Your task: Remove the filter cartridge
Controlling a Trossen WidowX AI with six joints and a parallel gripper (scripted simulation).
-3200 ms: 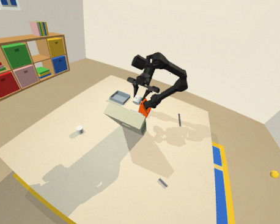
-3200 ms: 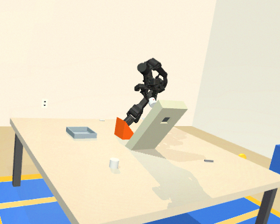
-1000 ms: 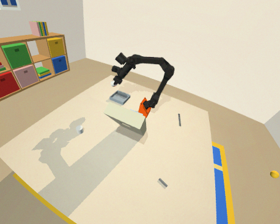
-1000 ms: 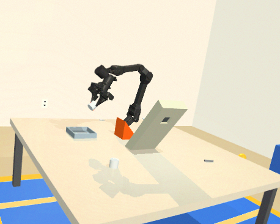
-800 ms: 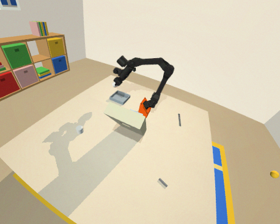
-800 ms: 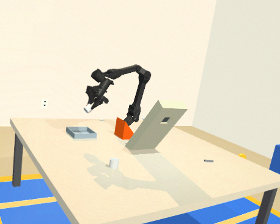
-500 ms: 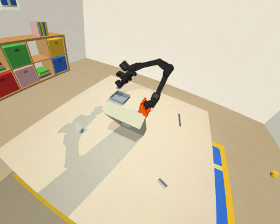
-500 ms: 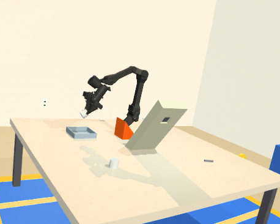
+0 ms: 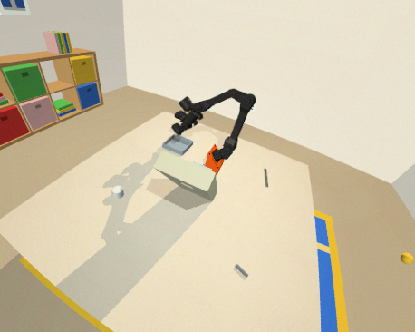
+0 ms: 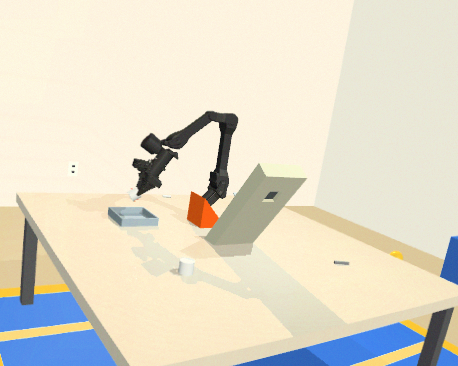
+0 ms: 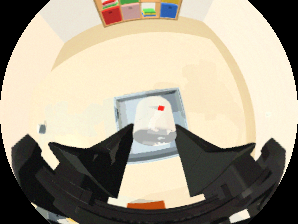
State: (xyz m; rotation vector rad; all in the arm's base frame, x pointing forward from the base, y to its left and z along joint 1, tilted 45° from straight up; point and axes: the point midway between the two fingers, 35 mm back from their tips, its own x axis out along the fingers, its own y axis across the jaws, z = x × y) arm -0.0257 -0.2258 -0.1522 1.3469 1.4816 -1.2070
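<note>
Now: the shallow grey-blue tray 100 mm below my gripper tip. The rest, counted from my gripper tip: white round filter cartridge (right at my gripper tip); then grey bar (640 mm to the left, 510 mm ahead, 100 mm below); then beige service panel (360 mm ahead, 310 mm to the left, 70 mm above).
</note>
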